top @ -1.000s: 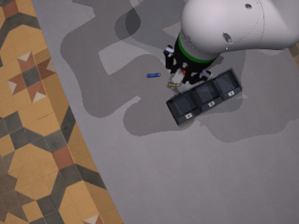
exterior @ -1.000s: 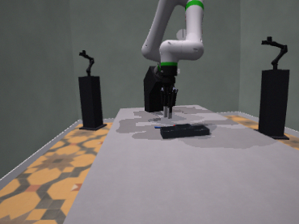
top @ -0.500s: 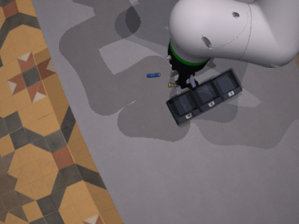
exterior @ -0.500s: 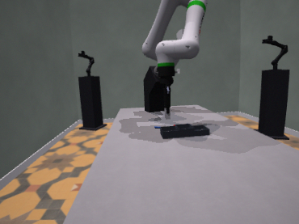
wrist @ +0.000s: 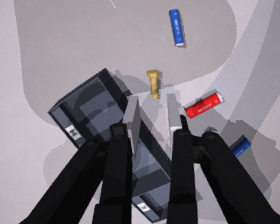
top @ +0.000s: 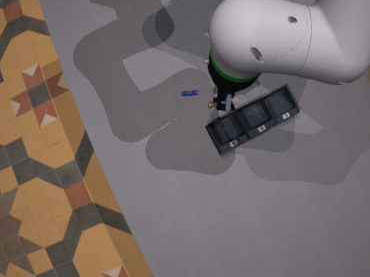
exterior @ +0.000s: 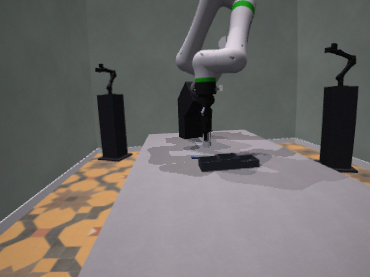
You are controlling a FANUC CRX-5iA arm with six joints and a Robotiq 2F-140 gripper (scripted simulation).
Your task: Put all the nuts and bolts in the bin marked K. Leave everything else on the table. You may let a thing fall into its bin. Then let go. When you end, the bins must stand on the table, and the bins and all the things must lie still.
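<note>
My hand is 10 mm to the left of the yellow bolt and 100 mm above it. Also, from my hand: thin blue piece 40 mm behind, 70 mm to the right, 100 mm below; red cylinder 60 mm behind, 40 mm to the left, 100 mm below; dark tray 50 mm ahead, 100 mm to the left, 80 mm below.
</note>
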